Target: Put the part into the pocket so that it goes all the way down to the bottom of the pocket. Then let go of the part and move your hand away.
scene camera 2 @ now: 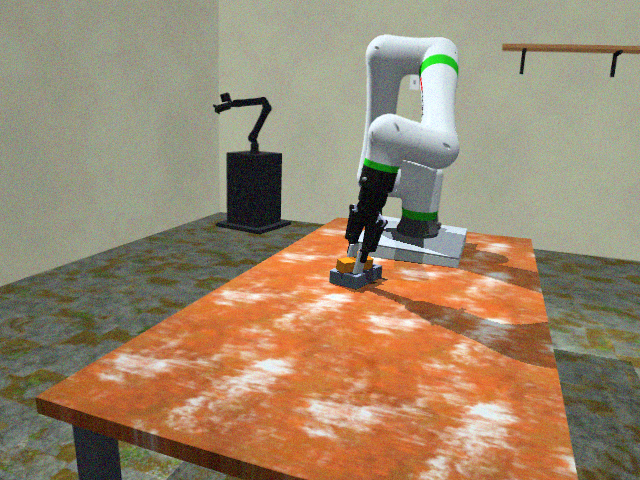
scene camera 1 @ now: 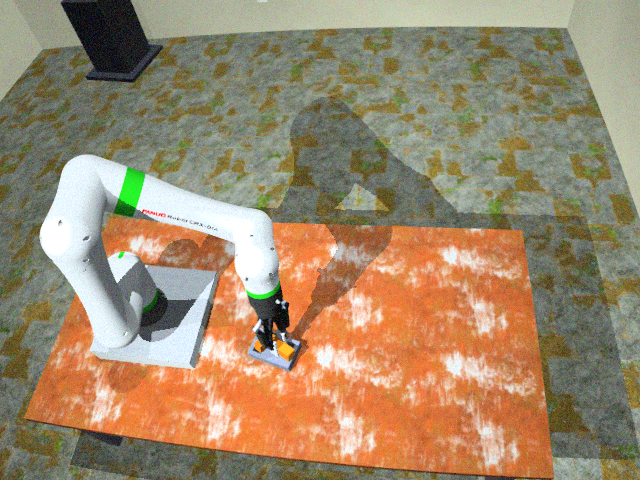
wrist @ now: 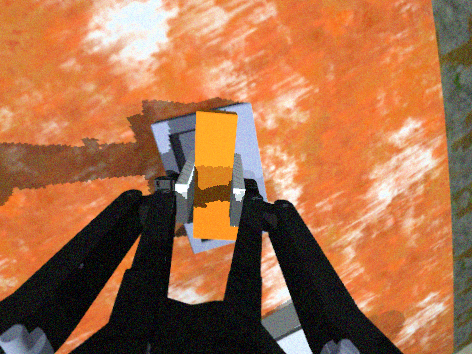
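Seen in the pictures: gripper, fingertip midpoint: (scene camera 2: 352, 270) (scene camera 1: 279, 349) (wrist: 215, 166); arm's base, origin of the base link: (scene camera 2: 417, 231) (scene camera 1: 146, 307).
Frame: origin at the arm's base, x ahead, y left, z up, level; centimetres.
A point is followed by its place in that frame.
The part, an orange bar (scene camera 1: 286, 351) @(x 51.8, y -2.8, z 1.5 cm) (scene camera 2: 345, 265) @(x 53.4, y -1.5, z 0.6 cm) (wrist: 215, 140) @(x 51.5, y -2.2, z 1.5 cm), is held between the fingertips of my gripper (scene camera 1: 277, 343) @(x 48.4, y -1.6, z -2.0 cm) (scene camera 2: 355, 259) @(x 48.4, y -1.6, z -2.0 cm) (wrist: 215, 166) @(x 48.4, y -1.6, z -2.0 cm), which is shut on it. The bar is over the blue-grey pocket block (scene camera 1: 269, 359) @(x 46.6, y -5.4, z -1.8 cm) (scene camera 2: 348, 280) @(x 53.6, y -0.2, z -3.3 cm) (wrist: 250, 135) @(x 50.2, y -5.6, z -1.8 cm), and its upper portion stands above the rim in scene camera 2. In the wrist view the bar is turned slightly relative to the block's long sides, and part of the pocket opening shows on its left. The fingers and bar hide much of the pocket. Whether the bar's underside touches the block cannot be told.
The block rests on the orange-and-white table (scene camera 1: 413, 330) @(x 86.3, y 16.0, z -5.3 cm) (scene camera 2: 310, 372) @(x 98.5, y 14.9, z -5.3 cm) (wrist: 325, 75) @(x 53.0, y -16.3, z -5.4 cm). The robot's pale base plate (scene camera 1: 180, 284) @(x 7.3, y 11.5, z -1.0 cm) (scene camera 2: 439, 246) @(x 10.5, y 11.6, z -1.2 cm) stands on the table near the block. A black pedestal (scene camera 1: 108, 41) (scene camera 2: 254, 188) stands on the floor, away from the table.
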